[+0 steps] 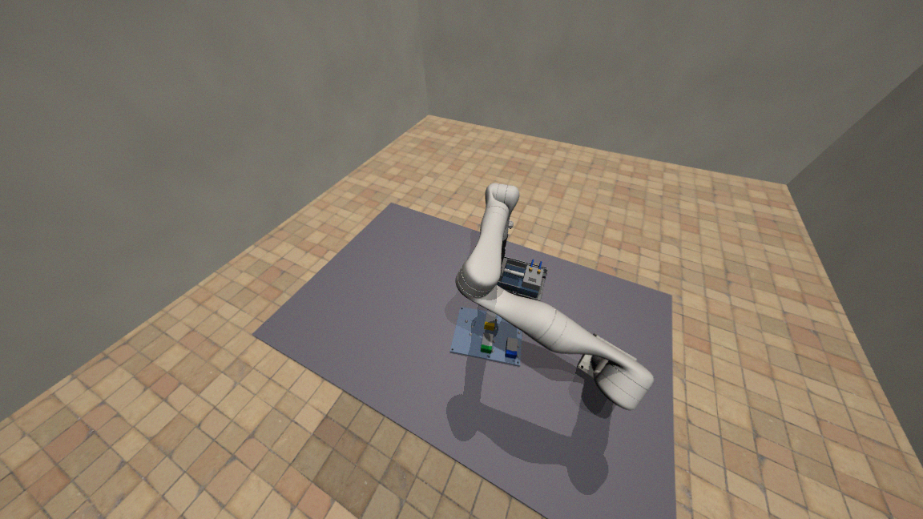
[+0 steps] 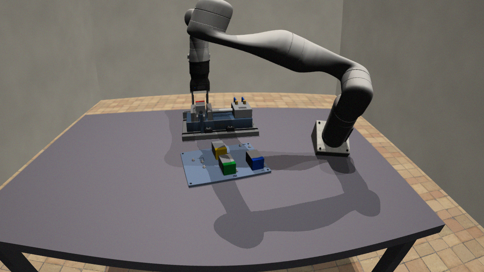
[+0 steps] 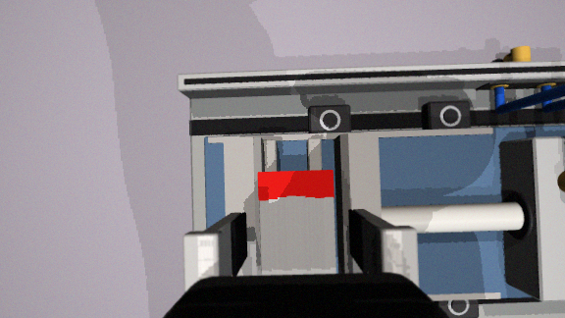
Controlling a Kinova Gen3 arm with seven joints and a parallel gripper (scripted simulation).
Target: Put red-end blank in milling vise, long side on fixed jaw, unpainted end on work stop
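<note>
Now: hand 4 cm above the red-ended blank. Round my hand: work stop (5 cm to the left, 4 cm below); then sliding jaw (6 cm below, 4 cm behind); then fixed jaw (6 cm below, 3 cm ahead).
</note>
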